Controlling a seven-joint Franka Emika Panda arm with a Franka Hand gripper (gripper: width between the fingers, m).
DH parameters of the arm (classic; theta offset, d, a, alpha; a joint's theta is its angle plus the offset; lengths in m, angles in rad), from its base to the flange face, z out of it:
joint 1: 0 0.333 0 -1.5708
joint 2: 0 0 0 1.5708
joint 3: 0 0.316 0.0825 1.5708
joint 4: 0 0 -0.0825 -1.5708
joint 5: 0 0.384 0 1.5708
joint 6: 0 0 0.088 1.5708
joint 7: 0 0.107 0 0
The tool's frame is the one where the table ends.
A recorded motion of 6 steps. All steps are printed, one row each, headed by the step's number.
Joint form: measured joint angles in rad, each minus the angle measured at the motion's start. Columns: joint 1, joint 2, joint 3, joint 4, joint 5, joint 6, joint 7.
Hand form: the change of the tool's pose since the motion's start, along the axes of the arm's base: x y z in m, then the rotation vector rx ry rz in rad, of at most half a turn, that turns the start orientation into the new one. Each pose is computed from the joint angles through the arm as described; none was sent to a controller.
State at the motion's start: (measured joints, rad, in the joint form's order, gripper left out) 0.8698 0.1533 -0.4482 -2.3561 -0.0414 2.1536 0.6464
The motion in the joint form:
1: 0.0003 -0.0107 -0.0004 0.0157 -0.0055 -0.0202 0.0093
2: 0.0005 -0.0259 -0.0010 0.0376 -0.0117 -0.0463 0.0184
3: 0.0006 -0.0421 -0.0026 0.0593 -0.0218 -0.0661 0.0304
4: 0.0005 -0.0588 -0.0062 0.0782 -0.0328 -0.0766 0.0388
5: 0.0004 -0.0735 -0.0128 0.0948 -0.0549 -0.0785 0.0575
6: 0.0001 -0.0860 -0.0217 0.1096 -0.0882 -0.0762 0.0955
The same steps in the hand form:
1: 0.0037 0.0020 0.0091 0.0000 -0.0064 -0.0053
2: 0.0089 0.0045 0.0222 0.0030 -0.0164 -0.0106
3: 0.0147 0.0065 0.0362 0.0061 -0.0341 -0.0165
4: 0.0208 0.0072 0.0502 0.0128 -0.0576 -0.0204
5: 0.0277 0.0058 0.0633 0.0112 -0.0908 -0.0288
6: 0.0350 0.0024 0.0752 -0.0023 -0.1323 -0.0503

